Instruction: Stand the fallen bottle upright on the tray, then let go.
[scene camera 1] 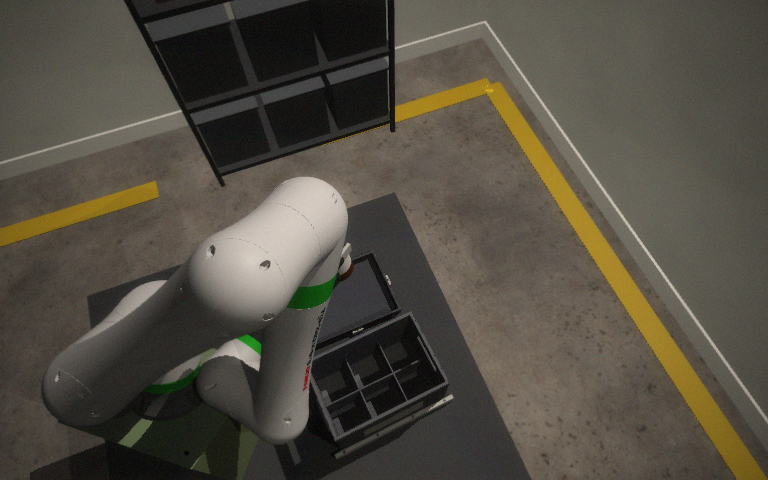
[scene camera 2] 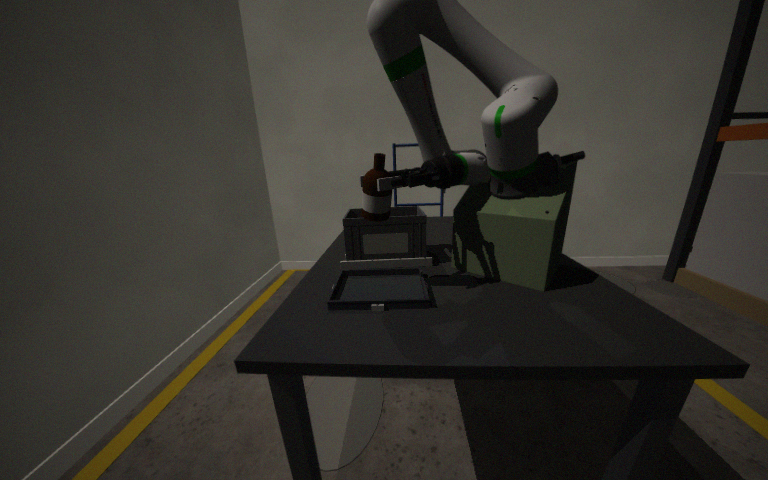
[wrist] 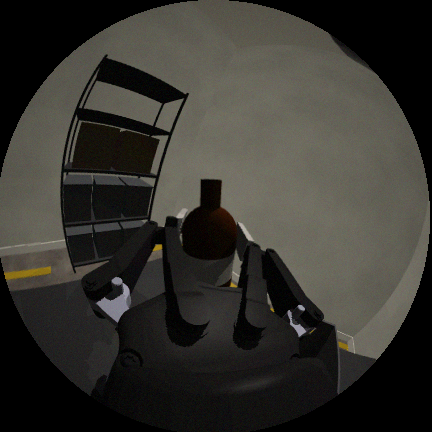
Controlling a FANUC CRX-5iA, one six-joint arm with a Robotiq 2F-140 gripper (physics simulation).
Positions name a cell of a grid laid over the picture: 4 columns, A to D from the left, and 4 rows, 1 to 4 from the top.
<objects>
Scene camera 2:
my gripper: B2
brown bottle: B2
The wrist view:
my gripper: B3
brown bottle: B3
</objects>
